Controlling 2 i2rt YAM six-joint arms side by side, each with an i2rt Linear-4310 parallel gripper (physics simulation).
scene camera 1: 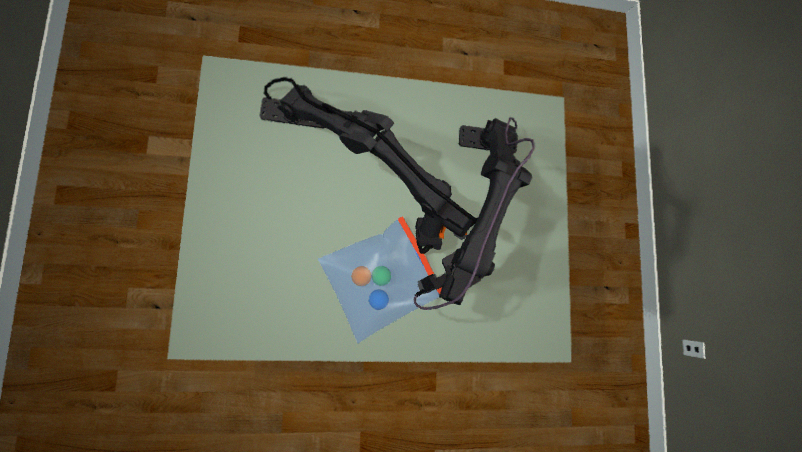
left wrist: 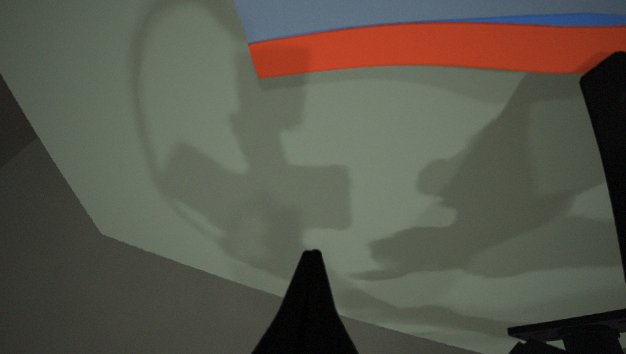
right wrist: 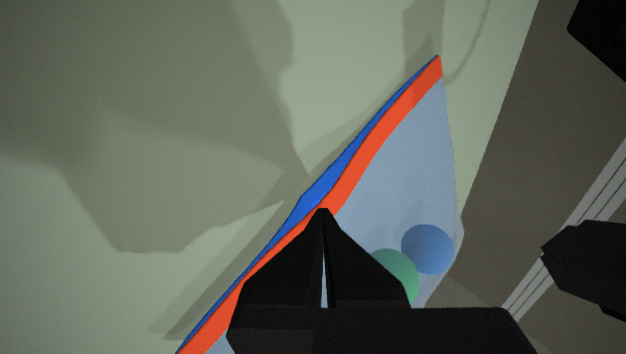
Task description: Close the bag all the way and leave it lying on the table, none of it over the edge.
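The translucent blue bag (scene camera 1: 342, 286) (left wrist: 300, 20) (right wrist: 405, 175) lies on the pale green table, away from its edges. Its red strip (scene camera 1: 408, 234) (left wrist: 400, 47) (right wrist: 372, 145) runs along the mouth. A darker blue strip (left wrist: 575, 20) (right wrist: 320, 187) shows beside it, widest near mid-mouth in the right wrist view. Orange (scene camera 1: 361, 275), green (scene camera 1: 381, 275) (right wrist: 395, 272) and blue (scene camera 1: 378, 299) (right wrist: 428, 249) balls lie inside. My right gripper (scene camera 1: 424, 249) (right wrist: 323, 215) is shut and empty, its tips over the red strip. My left gripper (left wrist: 313, 257) is shut and empty, apart from the strip; its tips are hidden in scene camera 1.
The table (scene camera 1: 252, 224) has wooden floor (scene camera 1: 280, 404) around it. My left forearm (scene camera 1: 482, 235) passes close to my right wrist, beside the bag's mouth. A thin cable (scene camera 1: 429, 307) loops from the left arm over the bag's lower right corner in scene camera 1.
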